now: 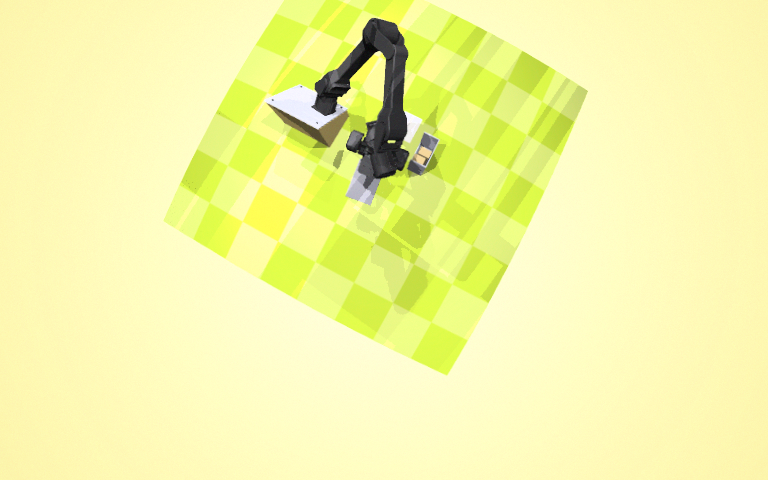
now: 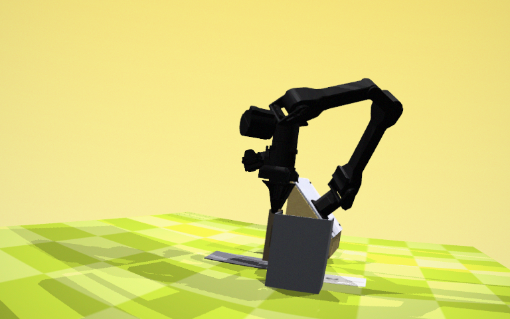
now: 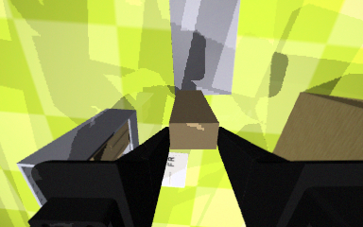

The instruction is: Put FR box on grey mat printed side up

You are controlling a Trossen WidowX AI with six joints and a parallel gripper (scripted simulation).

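My gripper tip is 10 mm past the grey mat, 80 mm to the left of it and 130 mm above it. Round my gripper tip: thin white slab (180 mm to the left, 130 mm below).
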